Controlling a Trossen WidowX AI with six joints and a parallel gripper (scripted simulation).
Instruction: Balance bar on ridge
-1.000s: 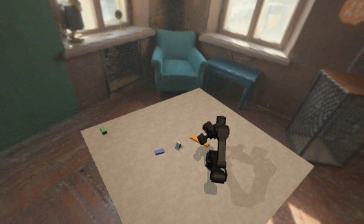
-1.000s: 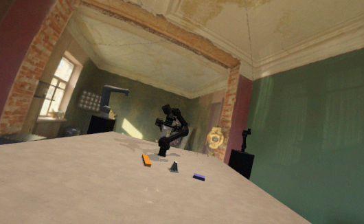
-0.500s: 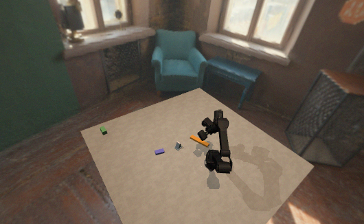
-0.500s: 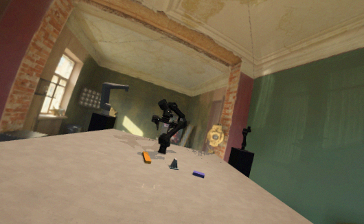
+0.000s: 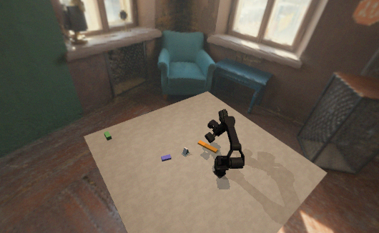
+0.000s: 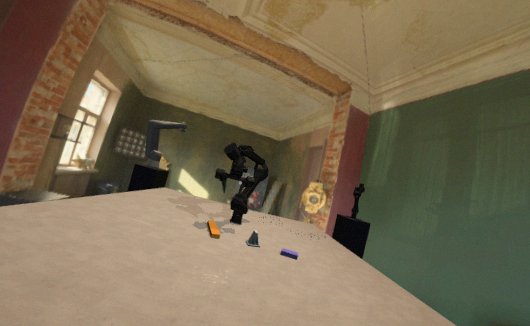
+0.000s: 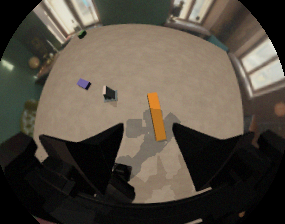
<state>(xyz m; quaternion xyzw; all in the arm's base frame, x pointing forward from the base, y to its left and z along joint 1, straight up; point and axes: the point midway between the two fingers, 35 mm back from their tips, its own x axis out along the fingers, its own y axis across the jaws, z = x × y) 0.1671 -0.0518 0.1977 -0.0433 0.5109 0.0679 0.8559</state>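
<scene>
My gripper tip is now 40 mm short of the orange bar, 40 mm to the left of it and 160 mm above it. From my gripper tip the other things lie so: purple block: 130 mm ahead, 290 mm to the left, 160 mm below; then green block: 560 mm ahead, 550 mm to the left, 150 mm below.
</scene>
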